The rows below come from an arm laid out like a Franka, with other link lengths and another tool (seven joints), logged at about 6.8 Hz.
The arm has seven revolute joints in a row. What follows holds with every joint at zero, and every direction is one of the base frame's. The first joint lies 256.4 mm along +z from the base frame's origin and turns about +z. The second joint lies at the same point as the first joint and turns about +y. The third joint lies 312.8 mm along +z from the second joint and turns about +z. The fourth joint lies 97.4 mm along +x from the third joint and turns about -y. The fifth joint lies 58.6 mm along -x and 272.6 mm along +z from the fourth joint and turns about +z. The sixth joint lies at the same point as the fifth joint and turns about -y. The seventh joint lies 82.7 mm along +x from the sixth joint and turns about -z. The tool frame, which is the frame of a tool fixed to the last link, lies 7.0 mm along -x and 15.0 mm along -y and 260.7 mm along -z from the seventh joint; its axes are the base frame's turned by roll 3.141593, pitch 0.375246 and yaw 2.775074 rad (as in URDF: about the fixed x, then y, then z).
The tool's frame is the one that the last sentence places.
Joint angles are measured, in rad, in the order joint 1, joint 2, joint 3, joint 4, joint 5, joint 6, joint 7. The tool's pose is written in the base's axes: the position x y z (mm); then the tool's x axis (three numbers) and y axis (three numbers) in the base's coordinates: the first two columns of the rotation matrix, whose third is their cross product. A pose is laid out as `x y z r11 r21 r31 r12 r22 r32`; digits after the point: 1 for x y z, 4 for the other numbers.
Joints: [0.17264 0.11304 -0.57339 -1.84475 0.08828 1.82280 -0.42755]
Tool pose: 419.3 -172.6 245.6 -0.8986 0.3553 -0.2573 0.3605 0.9323 0.0282
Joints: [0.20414 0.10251 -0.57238 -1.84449 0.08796 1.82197 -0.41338]
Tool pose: 424.4 -158.8 249.6 -0.9028 0.3388 -0.2649 0.3429 0.9388 0.0319
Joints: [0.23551 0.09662 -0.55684 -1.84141 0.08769 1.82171 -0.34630]
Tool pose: 431.2 -138.6 252.7 -0.8950 0.3552 -0.2696 0.3611 0.9321 0.0292
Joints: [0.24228 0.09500 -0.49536 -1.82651 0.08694 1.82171 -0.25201]
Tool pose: 442.6 -109.4 257.1 -0.8836 0.3756 -0.2794 0.3840 0.9230 0.0266
